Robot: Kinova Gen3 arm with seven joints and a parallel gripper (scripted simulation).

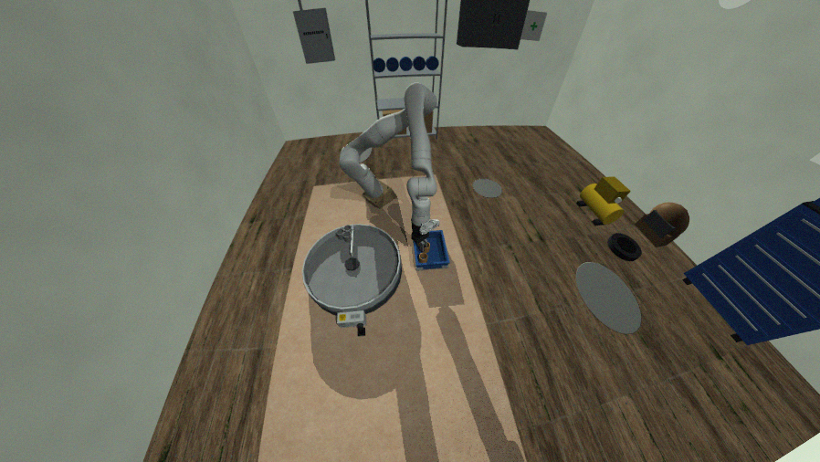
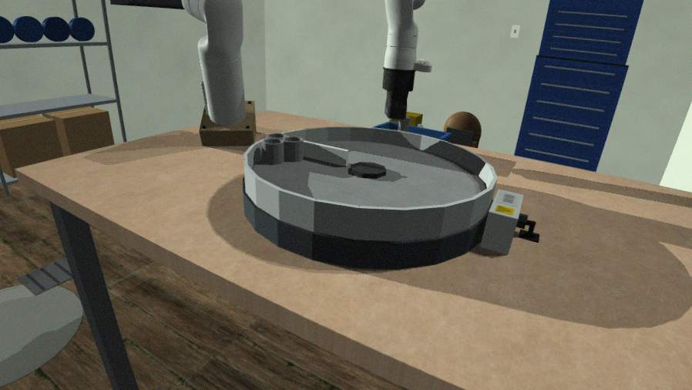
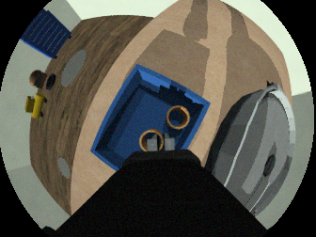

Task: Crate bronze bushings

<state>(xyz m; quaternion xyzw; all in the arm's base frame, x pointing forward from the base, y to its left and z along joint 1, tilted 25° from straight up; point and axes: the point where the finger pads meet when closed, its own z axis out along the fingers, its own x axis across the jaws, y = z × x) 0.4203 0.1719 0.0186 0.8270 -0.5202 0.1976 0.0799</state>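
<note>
My hand is 1 cm short of the blue crate, 3 cm to the right of it and 2 cm above it. Also, from my hand: grey turning table: 2 cm ahead, 33 cm to the right, 1 cm above.
</note>
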